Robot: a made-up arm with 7 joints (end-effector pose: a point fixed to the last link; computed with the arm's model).
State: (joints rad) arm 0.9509 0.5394 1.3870 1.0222 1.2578 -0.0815 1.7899
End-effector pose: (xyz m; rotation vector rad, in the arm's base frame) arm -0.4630 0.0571 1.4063 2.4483 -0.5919 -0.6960
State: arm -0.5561 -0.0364 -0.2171 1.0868 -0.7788 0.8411 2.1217
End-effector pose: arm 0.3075 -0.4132 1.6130 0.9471 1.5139 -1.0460
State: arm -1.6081 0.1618 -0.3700 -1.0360 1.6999 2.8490 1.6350
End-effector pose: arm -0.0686 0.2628 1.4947 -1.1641 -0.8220 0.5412
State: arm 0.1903 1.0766 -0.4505 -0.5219 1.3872 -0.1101 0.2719
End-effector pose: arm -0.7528 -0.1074 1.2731 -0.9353 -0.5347 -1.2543
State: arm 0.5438 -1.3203 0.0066 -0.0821 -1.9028 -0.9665 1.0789
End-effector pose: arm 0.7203 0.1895 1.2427 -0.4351 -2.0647 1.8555
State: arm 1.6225 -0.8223 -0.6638 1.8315 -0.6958 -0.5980 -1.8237
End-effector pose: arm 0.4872 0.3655 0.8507 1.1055 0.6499 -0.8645
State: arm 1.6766 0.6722 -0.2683 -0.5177 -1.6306 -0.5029 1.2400
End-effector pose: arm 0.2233 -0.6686 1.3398 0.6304 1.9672 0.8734
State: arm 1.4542 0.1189 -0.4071 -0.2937 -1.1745 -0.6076 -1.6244
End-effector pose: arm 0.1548 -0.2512 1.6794 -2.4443 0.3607 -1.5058
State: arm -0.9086 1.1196 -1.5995 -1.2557 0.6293 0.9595 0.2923
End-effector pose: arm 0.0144 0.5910 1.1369 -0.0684 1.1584 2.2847
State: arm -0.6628 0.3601 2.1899 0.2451 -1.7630 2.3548 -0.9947
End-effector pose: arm -0.3965 0.1448 1.5459 1.1844 -1.0703 -2.2388
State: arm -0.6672 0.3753 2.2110 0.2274 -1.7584 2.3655 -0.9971
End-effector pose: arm -0.4046 0.1417 1.5416 1.2109 -1.0547 -2.2115
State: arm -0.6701 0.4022 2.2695 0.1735 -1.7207 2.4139 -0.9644
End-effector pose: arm -0.4171 0.1188 1.5359 1.2529 -0.9903 -2.0808
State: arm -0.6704 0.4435 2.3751 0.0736 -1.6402 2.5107 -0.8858
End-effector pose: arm -0.4250 0.0726 1.5286 1.3082 -0.8681 -1.8181
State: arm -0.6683 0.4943 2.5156 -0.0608 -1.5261 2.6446 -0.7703
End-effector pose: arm -0.4126 0.0172 1.5213 1.3678 -0.7049 -1.4620
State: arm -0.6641 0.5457 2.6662 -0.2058 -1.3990 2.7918 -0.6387
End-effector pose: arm -0.3767 -0.0256 1.5142 1.4275 -0.5256 -1.0904
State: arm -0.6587 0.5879 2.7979 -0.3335 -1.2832 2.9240 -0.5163
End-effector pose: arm -0.3324 -0.0447 1.5068 1.4844 -0.3610 -0.7825
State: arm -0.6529 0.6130 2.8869 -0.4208 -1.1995 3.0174 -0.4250
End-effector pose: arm -0.2979 -0.0480 1.5003 1.5308 -0.2431 -0.5824
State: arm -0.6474 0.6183 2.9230 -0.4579 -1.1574 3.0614 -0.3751
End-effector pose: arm -0.2804 -0.0488 1.4974 1.5570 -0.1906 -0.4901
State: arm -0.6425 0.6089 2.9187 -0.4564 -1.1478 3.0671 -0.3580
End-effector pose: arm -0.2758 -0.0525 1.4984 1.5634 -0.1902 -0.4714
